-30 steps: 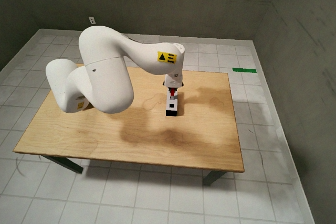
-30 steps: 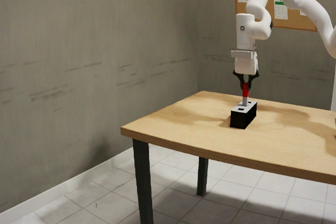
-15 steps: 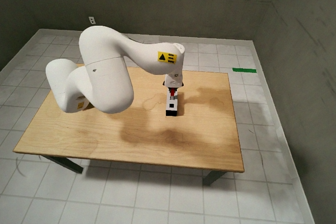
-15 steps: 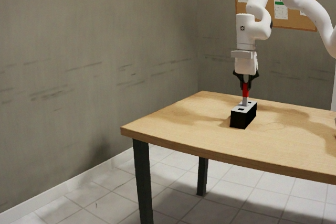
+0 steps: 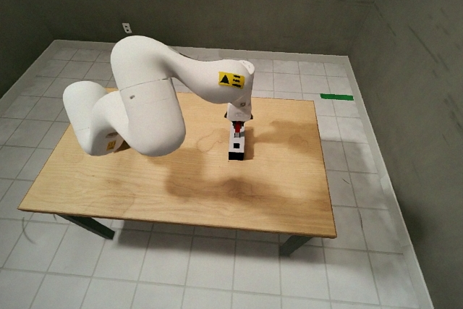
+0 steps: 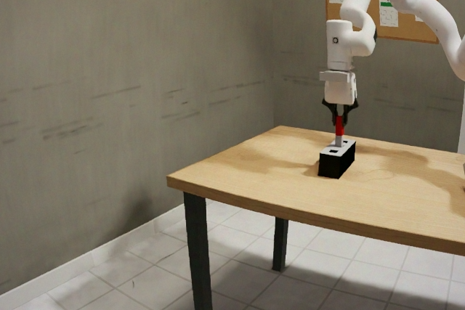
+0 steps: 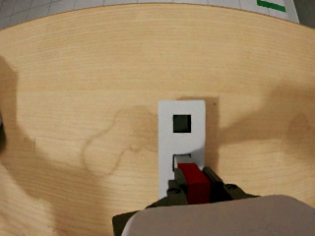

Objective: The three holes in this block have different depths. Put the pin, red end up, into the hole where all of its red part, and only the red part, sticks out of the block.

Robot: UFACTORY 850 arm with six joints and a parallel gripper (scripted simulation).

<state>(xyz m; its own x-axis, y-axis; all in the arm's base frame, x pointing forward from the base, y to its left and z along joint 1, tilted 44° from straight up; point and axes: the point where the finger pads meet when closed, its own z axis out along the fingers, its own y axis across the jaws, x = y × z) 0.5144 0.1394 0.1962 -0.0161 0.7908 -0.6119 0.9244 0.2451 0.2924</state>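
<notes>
The pin is 20 mm below my hand. From my hand the other things lie so: black block (120 mm below).
</notes>
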